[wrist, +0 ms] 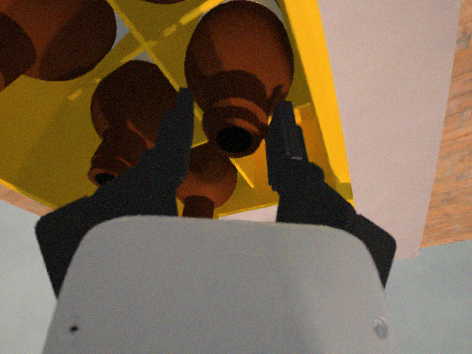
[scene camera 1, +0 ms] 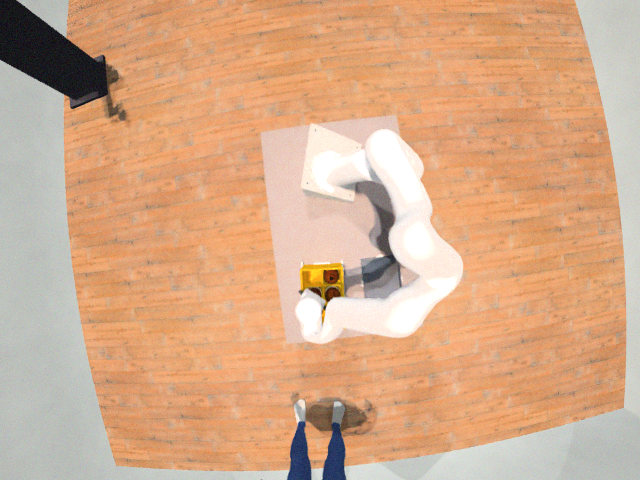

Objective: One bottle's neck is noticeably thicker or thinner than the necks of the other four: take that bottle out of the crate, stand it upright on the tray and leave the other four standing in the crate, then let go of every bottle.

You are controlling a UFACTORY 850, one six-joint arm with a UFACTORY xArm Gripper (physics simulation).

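Observation:
The yellow crate (scene camera 1: 322, 266) (wrist: 320, 75) holds brown bottles in its compartments. In the scene view one bottle (scene camera 1: 331, 276) stands beside an empty compartment, with another bottle (scene camera 1: 332, 294) below it. My gripper (wrist: 233, 113) is open, its black fingers on either side of the neck and shoulder of a bottle (wrist: 239, 55) by the crate wall; whether they touch it is unclear. Another bottle (wrist: 132, 92) is left of the fingers, and a small-looking bottle (wrist: 212, 172) shows below between them. Perspective makes neck thicknesses hard to compare. The grey tray (scene camera 1: 372, 291) is right of the crate, bearing no bottle in its visible part.
The arm's wrist (scene camera 1: 311, 312) covers the crate's lower part in the scene view, and its forearm (scene camera 1: 361, 315) passes just below the tray. The robot base plate (scene camera 1: 315, 139) is on the pale mat (scene camera 1: 289, 222). A person's feet (scene camera 1: 337, 410) are beyond the mat's lower edge.

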